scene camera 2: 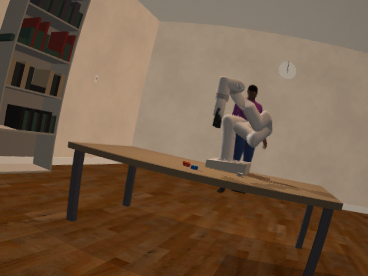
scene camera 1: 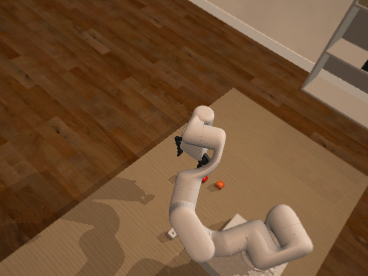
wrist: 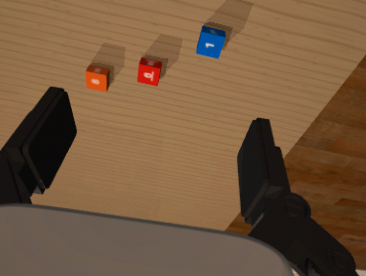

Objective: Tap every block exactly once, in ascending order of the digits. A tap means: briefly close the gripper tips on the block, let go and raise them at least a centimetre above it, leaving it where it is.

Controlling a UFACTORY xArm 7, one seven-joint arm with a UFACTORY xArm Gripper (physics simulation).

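Observation:
My gripper (scene camera 1: 190,157) (scene camera 2: 216,125) (wrist: 159,123) is open and empty, high above the table. In the wrist view a blue block (wrist: 210,43) (scene camera 2: 194,167) shows a 1. A red block (wrist: 149,72) (scene camera 1: 205,179) shows an underlined digit, 6 or 9. An orange block (wrist: 97,79) (scene camera 1: 220,184) shows what looks like an 8. These three stand apart, beyond the fingertips in the wrist view. The arm hides the blue block in scene camera 1. A white block (scene camera 1: 172,233) (scene camera 2: 240,174) stands near the arm's base; its digit is not readable.
The blocks stand on the wooden table (scene camera 1: 280,150) (scene camera 2: 115,153) (wrist: 130,155). The arm's base (scene camera 2: 212,164) is behind the coloured blocks in scene camera 2. A person (scene camera 2: 252,106) stands behind the arm. A bookshelf (scene camera 2: 63,107) stands off the table. The table's edge shows at the right in the wrist view.

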